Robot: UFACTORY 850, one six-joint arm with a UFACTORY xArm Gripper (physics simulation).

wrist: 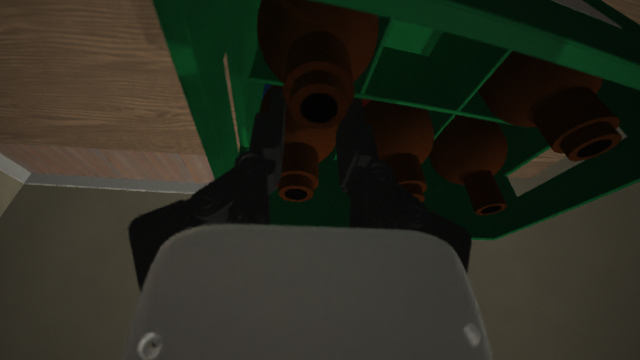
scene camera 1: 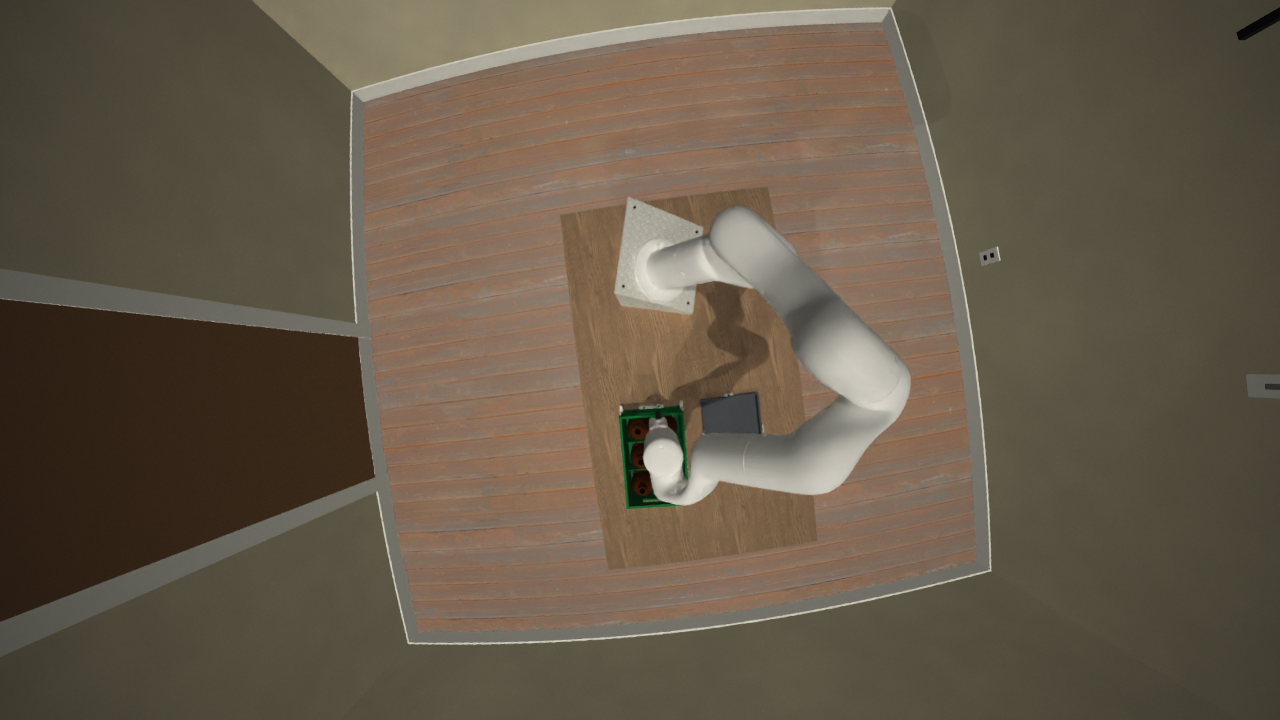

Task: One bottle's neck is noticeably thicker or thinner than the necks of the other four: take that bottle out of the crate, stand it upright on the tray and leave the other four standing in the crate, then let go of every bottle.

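My gripper [wrist: 313,114] is shut on the neck of the near-left brown bottle [wrist: 320,52] in the wrist view; this bottle stands in the green crate [scene camera 1: 623,461] [wrist: 187,75]. In the far row stand a left bottle [wrist: 298,162], a middle bottle [wrist: 404,130] partly behind a finger, and a right bottle [wrist: 470,150] whose neck looks narrower. A fifth bottle [wrist: 572,112] stands near right. In the scene view, the arm covers the gripper and part of the crate. The dark grey tray [scene camera 1: 731,414] lies beside the crate with no bottle on it.
The near-middle crate compartment holds no bottle. The wooden table [scene camera 1: 733,528] carries the crate, the tray and the robot's pale base plate [scene camera 1: 633,237]. The white forearm [scene camera 1: 774,461] passes just beside the tray. Green dividers and crate walls surround the bottles.
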